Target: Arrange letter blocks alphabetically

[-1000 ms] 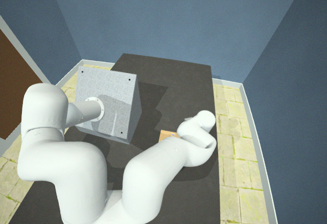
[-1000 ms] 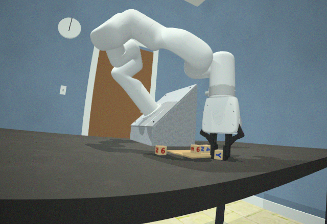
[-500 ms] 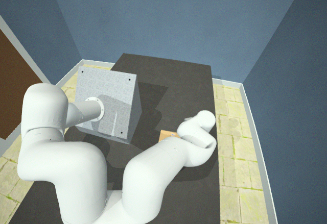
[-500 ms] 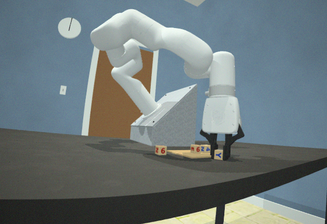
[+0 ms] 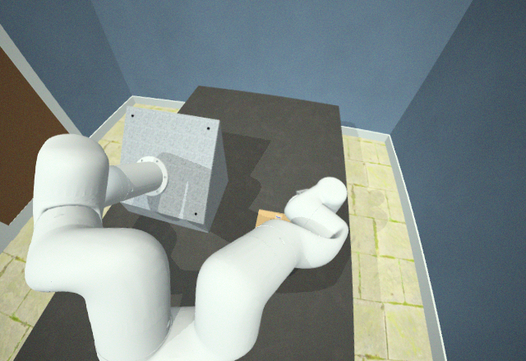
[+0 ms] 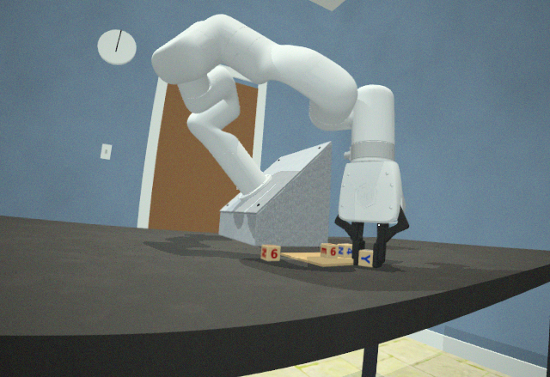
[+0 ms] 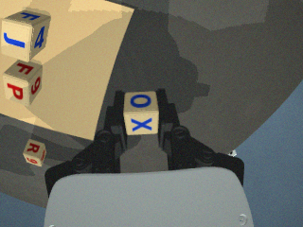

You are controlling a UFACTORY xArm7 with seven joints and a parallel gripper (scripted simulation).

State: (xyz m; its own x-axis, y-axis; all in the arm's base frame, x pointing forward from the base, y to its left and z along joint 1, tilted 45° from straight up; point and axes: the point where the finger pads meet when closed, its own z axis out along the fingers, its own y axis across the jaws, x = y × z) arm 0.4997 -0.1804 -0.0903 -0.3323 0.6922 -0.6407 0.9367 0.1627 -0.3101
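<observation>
Right now the tan mat is 100 mm behind my hand, 10 mm to the left of it and 20 mm below it. The rest, counted from my hand: block 100 mm behind, 50 mm to the left, 10 mm below.
</observation>
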